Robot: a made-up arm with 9 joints.
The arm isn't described. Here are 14 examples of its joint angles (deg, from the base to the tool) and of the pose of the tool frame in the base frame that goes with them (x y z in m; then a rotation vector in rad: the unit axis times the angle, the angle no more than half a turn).
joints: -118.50 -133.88 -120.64 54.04 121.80 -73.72 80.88 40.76 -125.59
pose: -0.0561 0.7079 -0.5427 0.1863 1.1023 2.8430
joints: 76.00 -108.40 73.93 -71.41 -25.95 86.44 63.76 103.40 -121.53
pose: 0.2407 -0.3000 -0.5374 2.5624 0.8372 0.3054
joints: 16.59 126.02 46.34 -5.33 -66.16 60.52 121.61 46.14 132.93
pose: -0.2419 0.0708 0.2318 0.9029 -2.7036 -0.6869
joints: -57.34 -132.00 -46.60 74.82 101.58 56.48 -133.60 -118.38 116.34
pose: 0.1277 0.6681 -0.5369 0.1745 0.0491 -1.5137
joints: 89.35 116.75 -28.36 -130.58 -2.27 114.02 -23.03 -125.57 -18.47
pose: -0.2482 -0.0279 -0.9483 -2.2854 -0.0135 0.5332
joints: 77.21 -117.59 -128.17 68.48 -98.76 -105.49 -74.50 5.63 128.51
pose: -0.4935 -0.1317 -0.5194 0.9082 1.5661 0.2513
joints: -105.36 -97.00 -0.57 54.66 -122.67 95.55 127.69 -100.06 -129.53
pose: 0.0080 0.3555 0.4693 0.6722 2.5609 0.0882
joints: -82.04 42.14 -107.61 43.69 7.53 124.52 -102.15 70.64 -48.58
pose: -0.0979 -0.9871 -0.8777 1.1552 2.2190 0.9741
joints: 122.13 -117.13 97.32 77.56 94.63 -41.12 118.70 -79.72 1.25
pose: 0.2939 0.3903 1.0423 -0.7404 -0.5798 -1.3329
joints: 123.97 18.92 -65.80 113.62 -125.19 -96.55 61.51 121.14 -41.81
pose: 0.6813 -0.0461 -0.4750 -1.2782 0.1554 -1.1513
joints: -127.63 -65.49 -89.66 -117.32 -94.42 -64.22 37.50 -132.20 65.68
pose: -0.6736 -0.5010 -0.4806 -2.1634 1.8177 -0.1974
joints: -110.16 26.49 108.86 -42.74 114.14 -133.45 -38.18 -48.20 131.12
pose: 0.2471 0.1521 -1.1497 1.1884 1.3651 -1.0974
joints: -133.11 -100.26 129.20 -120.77 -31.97 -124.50 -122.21 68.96 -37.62
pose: -0.5136 -0.3562 -0.2977 0.6734 -0.3338 -1.1378
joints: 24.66 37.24 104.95 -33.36 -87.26 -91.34 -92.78 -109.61 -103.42
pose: -0.6477 0.6514 -1.2334 -1.5990 0.7014 -0.6748
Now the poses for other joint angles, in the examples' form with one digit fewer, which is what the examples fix.
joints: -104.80 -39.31 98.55 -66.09 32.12 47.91 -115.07 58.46 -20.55
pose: -0.371 -0.180 -0.601 -0.766 -1.560 1.626
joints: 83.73 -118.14 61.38 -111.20 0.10 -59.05 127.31 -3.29 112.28
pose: 0.589 -0.516 -0.142 1.175 -1.770 -0.621
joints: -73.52 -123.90 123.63 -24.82 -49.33 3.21 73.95 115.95 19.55
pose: -0.298 0.314 -0.114 -0.200 1.017 1.408
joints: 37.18 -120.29 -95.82 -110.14 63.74 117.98 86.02 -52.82 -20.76
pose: -0.419 0.994 0.132 -1.082 -0.610 0.118
